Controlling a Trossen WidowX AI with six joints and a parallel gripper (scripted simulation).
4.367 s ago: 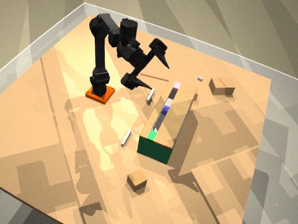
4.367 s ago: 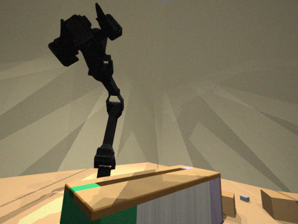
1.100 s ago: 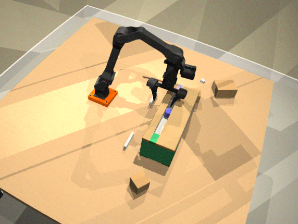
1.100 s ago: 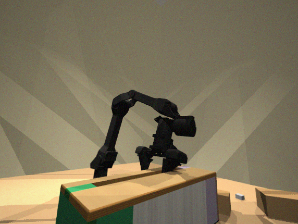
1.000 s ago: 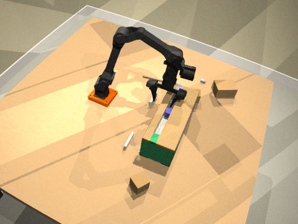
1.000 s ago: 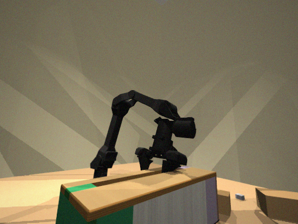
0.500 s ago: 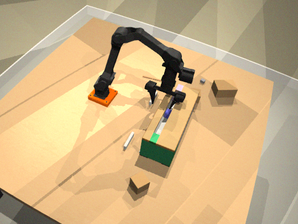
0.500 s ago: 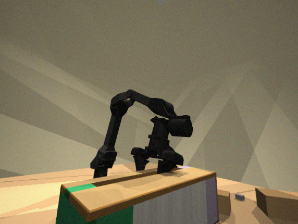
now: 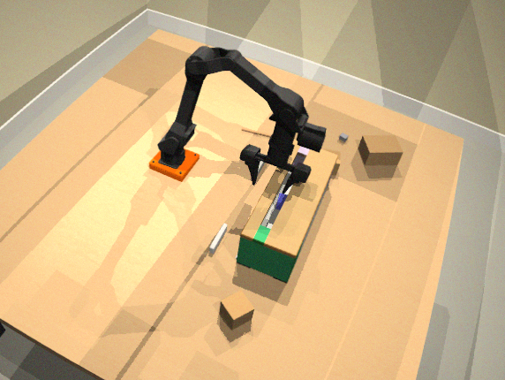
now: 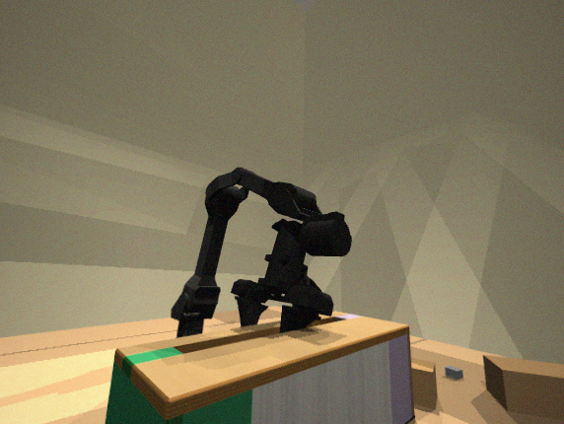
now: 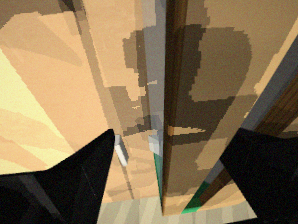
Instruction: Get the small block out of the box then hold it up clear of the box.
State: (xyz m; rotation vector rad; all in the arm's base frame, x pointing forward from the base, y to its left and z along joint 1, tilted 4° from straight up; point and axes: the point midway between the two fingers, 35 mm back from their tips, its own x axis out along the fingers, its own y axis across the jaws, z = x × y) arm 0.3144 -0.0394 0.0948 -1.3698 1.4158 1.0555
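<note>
The blue block is 5 cm ahead of my gripper tip and 2 cm to the right of it. The rest, counted from my gripper tip: box 3 cm ahead, 2 cm below; then tan cube 34 cm to the right, 6 cm below, 5 cm ahead; then wooden stick 30 cm to the left, 9 cm behind, 8 cm below.
</note>
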